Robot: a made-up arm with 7 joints.
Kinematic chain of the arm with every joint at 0, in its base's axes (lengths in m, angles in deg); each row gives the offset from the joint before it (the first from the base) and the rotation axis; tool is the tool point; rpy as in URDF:
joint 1: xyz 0.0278 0 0.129 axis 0.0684 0.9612 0.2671
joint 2: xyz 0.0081 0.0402 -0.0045 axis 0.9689 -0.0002 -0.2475
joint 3: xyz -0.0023 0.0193 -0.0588 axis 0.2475 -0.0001 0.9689
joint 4: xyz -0.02 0.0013 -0.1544 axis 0.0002 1 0
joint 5: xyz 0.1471 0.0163 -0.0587 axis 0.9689 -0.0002 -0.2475
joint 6: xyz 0.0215 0.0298 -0.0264 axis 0.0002 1 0
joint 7: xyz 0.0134 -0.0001 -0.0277 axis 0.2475 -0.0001 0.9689
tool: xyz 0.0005 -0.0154 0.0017 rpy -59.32 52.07 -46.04
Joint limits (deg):
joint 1: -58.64..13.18
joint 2: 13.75..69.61
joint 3: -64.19..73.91
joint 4: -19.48..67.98
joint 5: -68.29..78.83
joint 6: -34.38..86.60
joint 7: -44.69..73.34
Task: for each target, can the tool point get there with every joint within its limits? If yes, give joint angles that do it. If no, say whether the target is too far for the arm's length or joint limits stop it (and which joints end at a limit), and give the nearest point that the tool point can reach.
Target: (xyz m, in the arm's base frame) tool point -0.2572 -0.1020 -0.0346
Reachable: no: joint limits stop it (at a limit: joint 1, joint 2, joint 3, joint 5) | nearest point -0.0316 -0.0550 -0.1726 | short by 0.269 m
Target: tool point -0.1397 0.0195 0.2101
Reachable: no: joint limits stop it (at a limit: joint 1, joint 2, joint 3, joint 4, joint 5, joint 7) | nearest point -0.0060 0.2785 0.2556 | short by 0.295 m
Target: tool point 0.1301 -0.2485 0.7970
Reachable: no: too far | nearest point 0.2014 0.1587 0.3471 | short by 0.611 m
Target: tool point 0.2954 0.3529 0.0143
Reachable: yes | joints -34.93 60.17 -27.57 48.31 43.77 22.76 25.64
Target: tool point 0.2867 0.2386 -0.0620
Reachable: yes | joints -22.13 53.36 -27.06 9.88 1.58 26.06 -26.59
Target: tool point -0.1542 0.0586 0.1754
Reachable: no: joint limits stop it (at a limit: joint 1, joint 2, joint 3, joint 4, joint 5, joint 7) | nearest point -0.0009 0.2769 0.2494 | short by 0.277 m
